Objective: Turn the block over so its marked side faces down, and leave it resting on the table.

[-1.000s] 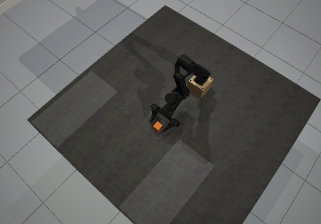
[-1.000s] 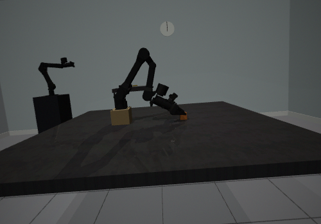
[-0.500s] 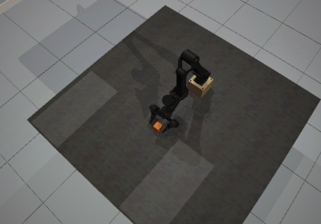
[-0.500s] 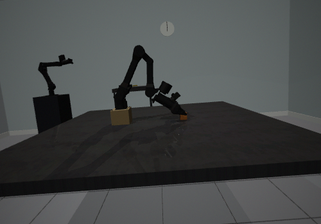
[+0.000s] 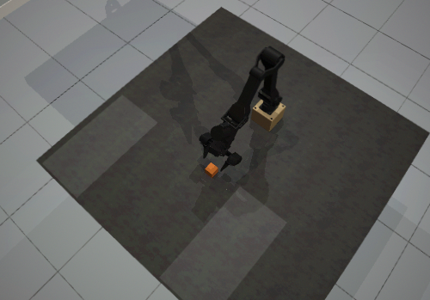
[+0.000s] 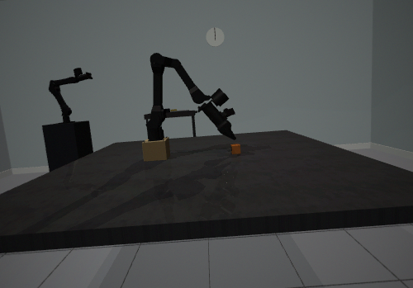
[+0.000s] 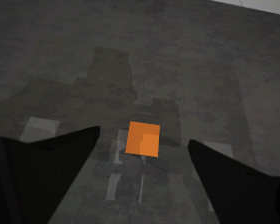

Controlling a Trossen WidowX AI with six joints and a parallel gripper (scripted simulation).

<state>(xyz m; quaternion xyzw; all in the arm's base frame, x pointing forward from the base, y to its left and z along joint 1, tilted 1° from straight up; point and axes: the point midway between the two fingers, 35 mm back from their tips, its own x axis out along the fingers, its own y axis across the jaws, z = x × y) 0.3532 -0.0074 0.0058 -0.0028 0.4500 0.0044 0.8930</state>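
The orange block lies 50 mm below my gripper tip and 10 mm behind it.
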